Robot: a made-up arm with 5 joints. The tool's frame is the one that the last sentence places.
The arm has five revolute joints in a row. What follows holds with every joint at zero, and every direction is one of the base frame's. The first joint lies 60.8 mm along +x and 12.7 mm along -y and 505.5 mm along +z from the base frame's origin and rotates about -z. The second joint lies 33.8 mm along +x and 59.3 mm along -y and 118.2 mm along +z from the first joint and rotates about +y. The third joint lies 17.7 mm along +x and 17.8 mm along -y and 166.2 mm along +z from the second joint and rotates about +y. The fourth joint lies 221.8 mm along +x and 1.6 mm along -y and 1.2 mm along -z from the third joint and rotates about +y. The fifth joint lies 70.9 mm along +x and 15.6 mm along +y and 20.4 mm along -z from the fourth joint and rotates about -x. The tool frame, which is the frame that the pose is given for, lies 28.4 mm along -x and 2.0 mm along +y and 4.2 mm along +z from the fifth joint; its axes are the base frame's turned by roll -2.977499, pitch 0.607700 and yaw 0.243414 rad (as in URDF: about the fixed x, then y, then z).
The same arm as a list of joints. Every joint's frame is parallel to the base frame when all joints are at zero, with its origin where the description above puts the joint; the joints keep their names.
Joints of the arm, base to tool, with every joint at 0 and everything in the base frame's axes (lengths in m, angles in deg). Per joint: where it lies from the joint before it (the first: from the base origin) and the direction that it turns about. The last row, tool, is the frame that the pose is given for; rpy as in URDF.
joint 1: axis 0 0 -1 xyz 0.0608 -0.0127 0.5055
joint 2: axis 0 1 0 xyz 0.0338 -0.0593 0.1182
joint 3: axis 0 1 0 xyz 0.0177 -0.0178 0.1662
joint 4: axis 0 1 0 xyz 0.2218 -0.0016 -0.0012
joint 5: axis -1 0 0 xyz 0.0709 0.0156 -0.0204
tool: xyz -0.0284 0.002 0.0042 rpy -170.6 34.82 13.95

